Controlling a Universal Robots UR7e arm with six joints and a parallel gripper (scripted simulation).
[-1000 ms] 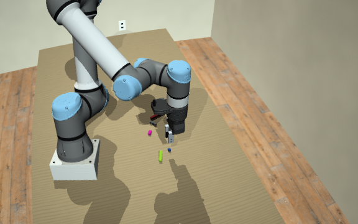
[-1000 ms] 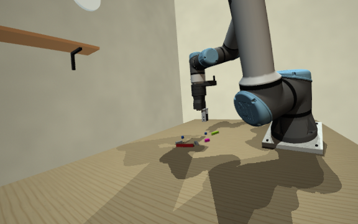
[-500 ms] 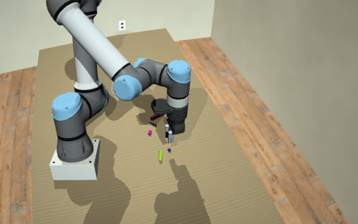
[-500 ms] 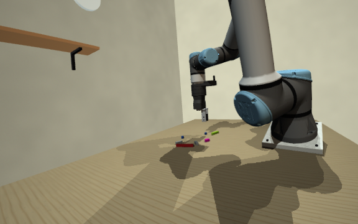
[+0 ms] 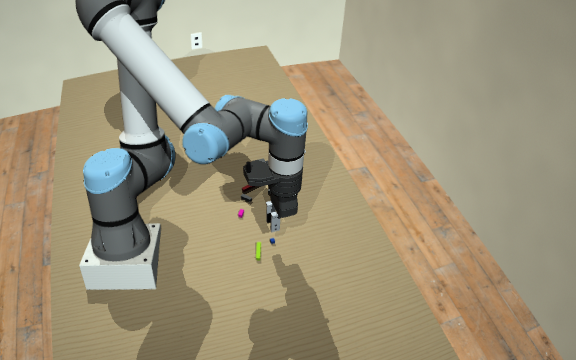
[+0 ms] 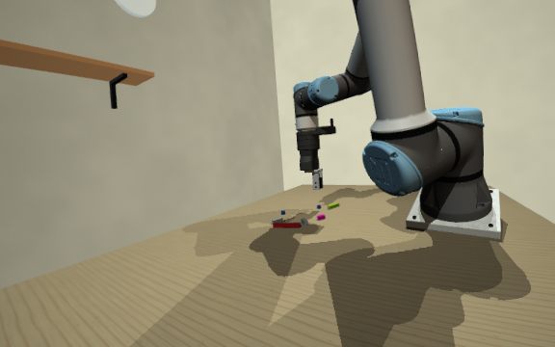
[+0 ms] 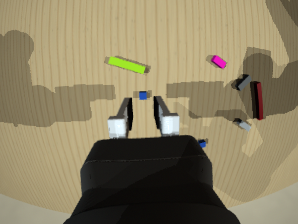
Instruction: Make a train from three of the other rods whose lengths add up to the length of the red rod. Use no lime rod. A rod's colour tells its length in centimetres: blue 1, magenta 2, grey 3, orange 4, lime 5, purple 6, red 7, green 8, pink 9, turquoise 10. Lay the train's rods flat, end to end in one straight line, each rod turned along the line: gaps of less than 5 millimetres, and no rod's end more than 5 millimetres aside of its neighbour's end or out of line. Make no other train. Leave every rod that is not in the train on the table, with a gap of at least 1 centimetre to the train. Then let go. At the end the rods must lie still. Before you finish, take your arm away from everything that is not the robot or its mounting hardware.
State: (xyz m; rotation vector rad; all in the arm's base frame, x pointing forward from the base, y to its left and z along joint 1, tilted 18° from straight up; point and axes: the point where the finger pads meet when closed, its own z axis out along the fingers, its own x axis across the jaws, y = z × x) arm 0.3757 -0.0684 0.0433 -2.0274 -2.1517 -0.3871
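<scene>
Right now my hand is 80 mm above the lime rod, 40 mm past it and 20 mm to the left of it. The rest, counted from my hand: magenta rod: 110 mm to the left, 80 mm below, 60 mm behind; then red rod: 210 mm to the left, 80 mm below.
</scene>
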